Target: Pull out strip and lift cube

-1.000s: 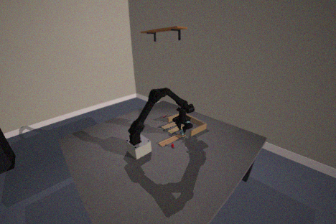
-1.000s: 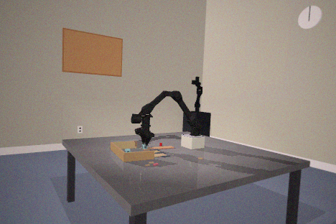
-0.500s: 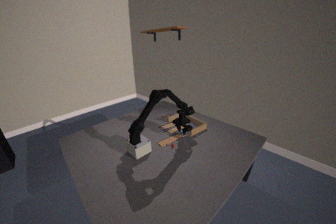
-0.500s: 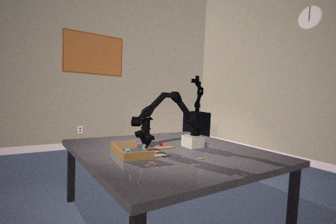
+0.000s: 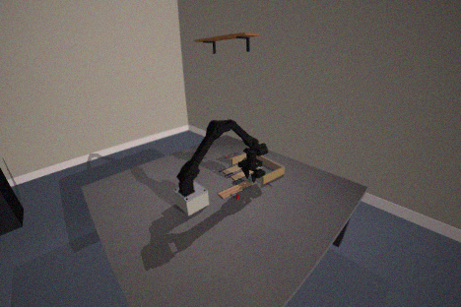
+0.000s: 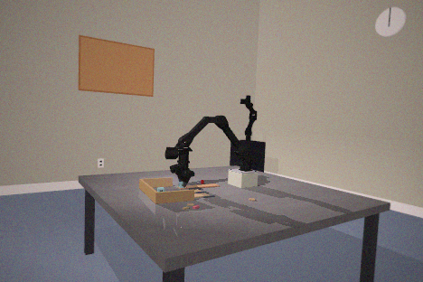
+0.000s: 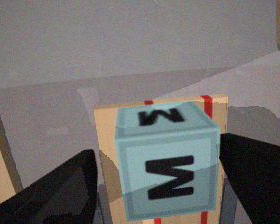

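Right now my gripper tip is 100 mm past the tan strip, 10 mm to the right of it and 10 mm above it. Also, from my gripper tip: small red peg: 170 mm behind, 60 mm to the right.
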